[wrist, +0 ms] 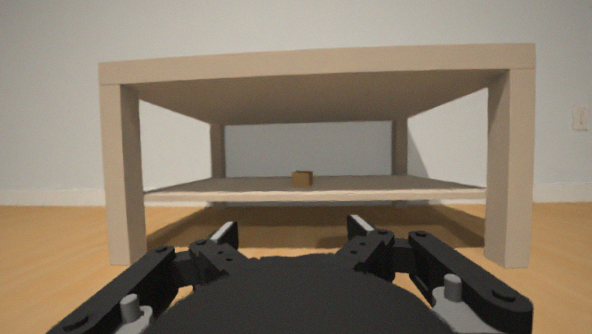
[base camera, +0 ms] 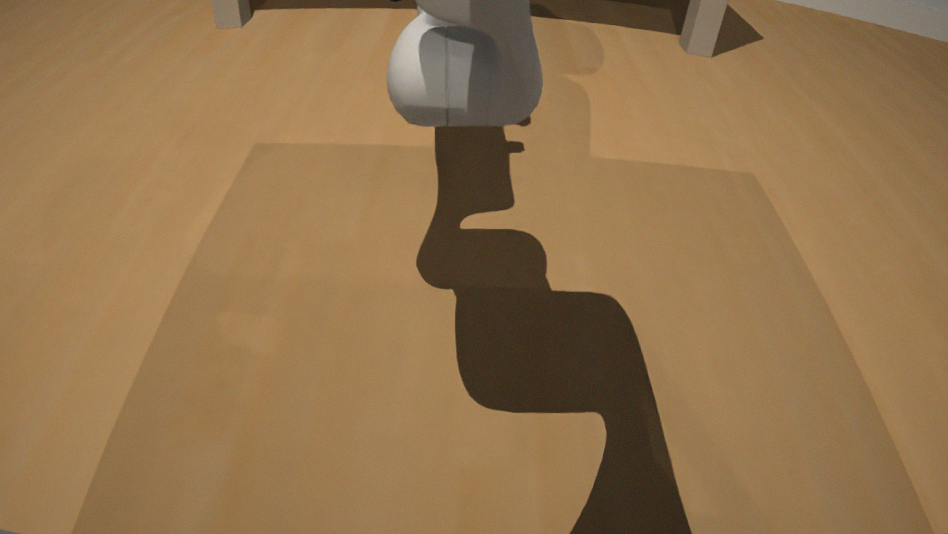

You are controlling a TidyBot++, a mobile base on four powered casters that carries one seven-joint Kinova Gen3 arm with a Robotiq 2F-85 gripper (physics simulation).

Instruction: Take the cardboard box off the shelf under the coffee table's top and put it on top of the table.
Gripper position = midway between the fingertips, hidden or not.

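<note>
Visible: a beige coffee table (wrist: 382, 83); my gripper (wrist: 293, 230).
</note>
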